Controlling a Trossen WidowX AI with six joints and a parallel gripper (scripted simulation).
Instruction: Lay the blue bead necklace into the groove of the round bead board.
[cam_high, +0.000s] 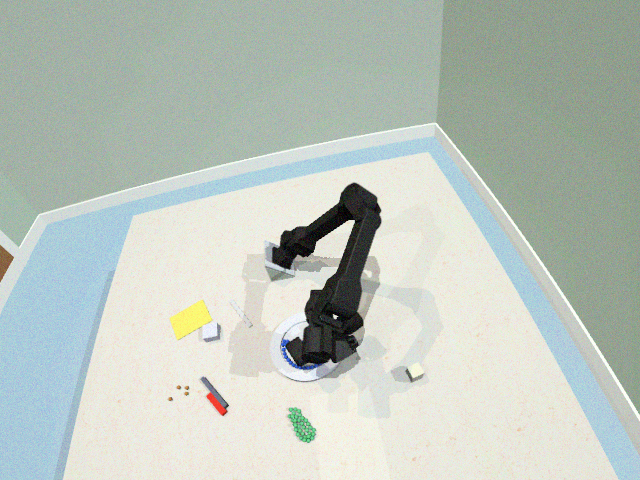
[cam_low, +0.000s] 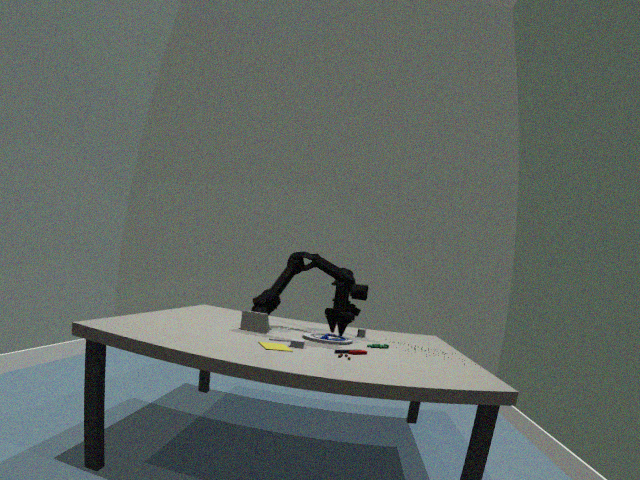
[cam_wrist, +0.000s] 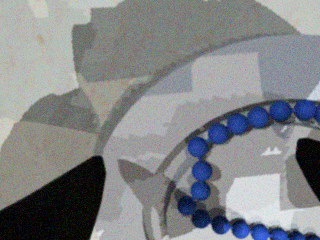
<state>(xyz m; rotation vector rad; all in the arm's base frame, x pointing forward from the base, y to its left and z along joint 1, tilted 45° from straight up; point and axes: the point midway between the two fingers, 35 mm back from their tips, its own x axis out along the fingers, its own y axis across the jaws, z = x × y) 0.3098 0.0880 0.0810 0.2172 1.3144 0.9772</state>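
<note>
Right now the round bead board is 30 mm behind my gripper tip, 60 mm to the right of it and 10 mm below it. Also, from my gripper tip: grey tool 100 mm ahead, 300 mm to the right, 20 mm below; then cream cube 90 mm ahead, 200 mm to the left; then stick 160 mm behind, 250 mm to the right, 20 mm below.
</note>
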